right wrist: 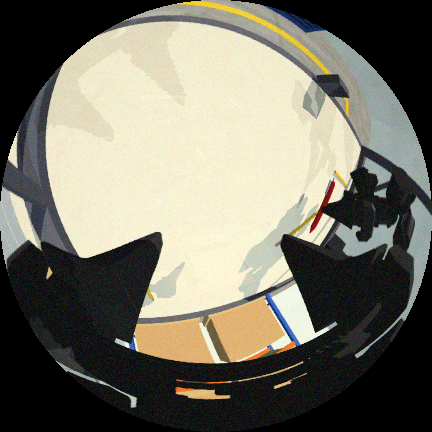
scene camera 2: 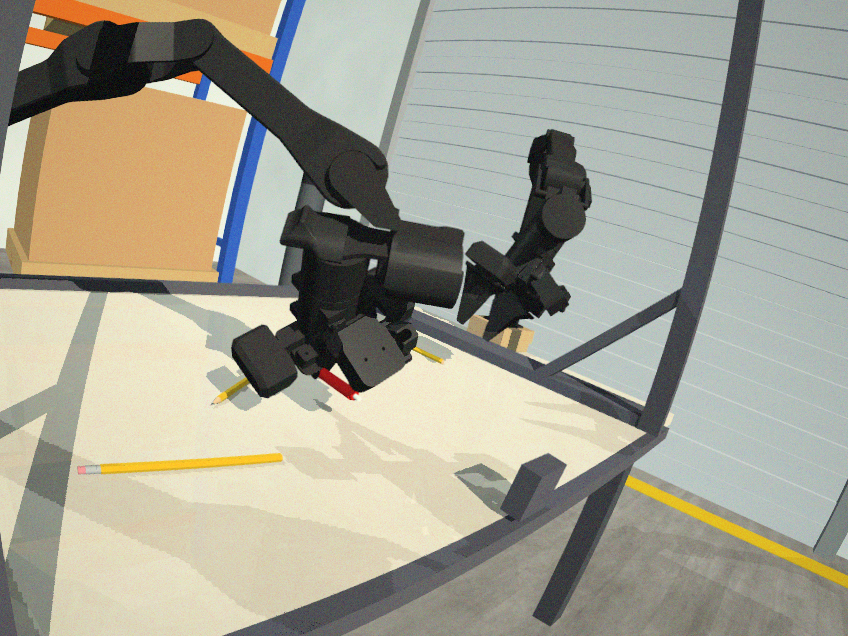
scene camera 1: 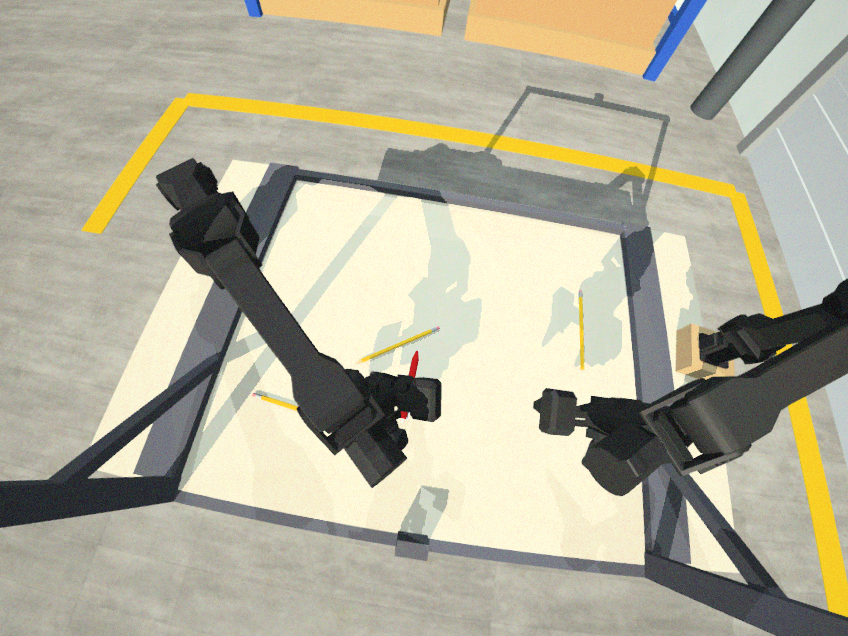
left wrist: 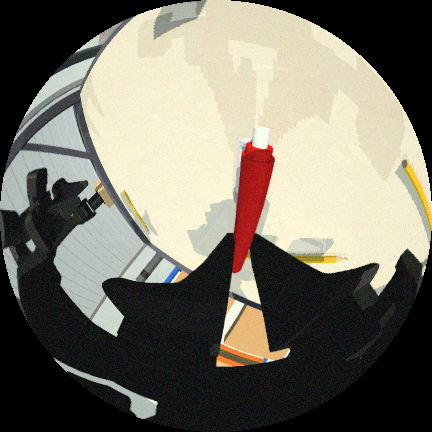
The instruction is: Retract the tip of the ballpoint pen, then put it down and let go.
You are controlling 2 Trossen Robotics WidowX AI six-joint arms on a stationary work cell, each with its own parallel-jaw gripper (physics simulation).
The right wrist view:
left gripper: 320, 208
right gripper: 224, 240
dark metal frame: 46, 222
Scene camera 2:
left gripper: 319, 372
right gripper: 472, 331
small grey block: 536, 480
tan block: 517, 339
dark metal frame: 370, 600
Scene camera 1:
left gripper: 411, 383
right gripper: 555, 407
tan block: 687, 338
dark metal frame: 653, 374
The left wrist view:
left gripper: 240, 238
right gripper: 84, 189
red ballpoint pen: 254, 165
dark metal frame: 77, 107
